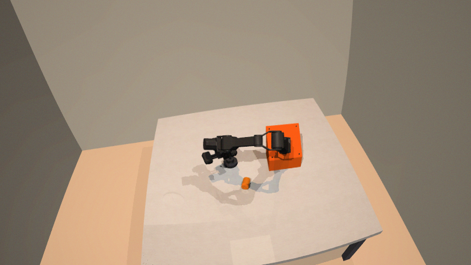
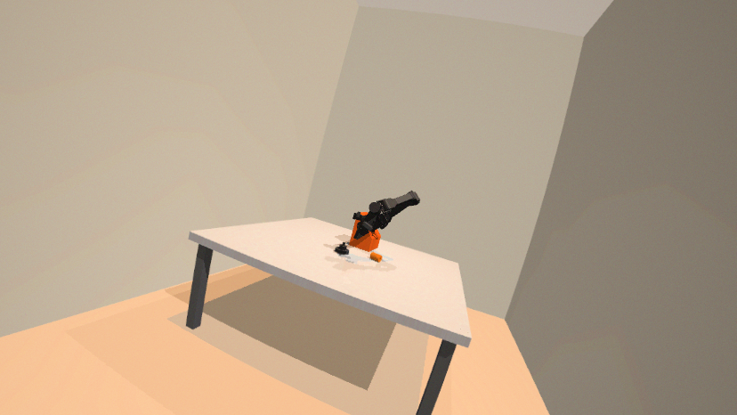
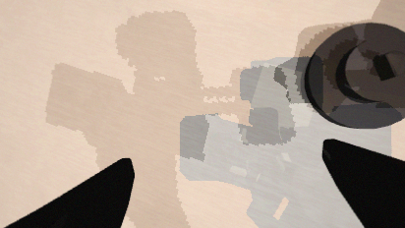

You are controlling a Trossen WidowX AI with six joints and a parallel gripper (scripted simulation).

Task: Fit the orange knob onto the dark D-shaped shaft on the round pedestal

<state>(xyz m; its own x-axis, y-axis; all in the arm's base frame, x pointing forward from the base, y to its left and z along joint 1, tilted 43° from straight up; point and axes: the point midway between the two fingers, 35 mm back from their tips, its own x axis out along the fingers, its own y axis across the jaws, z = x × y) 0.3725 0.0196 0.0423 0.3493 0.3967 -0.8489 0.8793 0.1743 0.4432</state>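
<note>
Now: the orange knob 150 mm behind my gripper tip, 100 mm to the left of it and 100 mm below it. Round my gripper tip: pedestal (90 mm below, 80 mm to the right, 70 mm behind).
</note>
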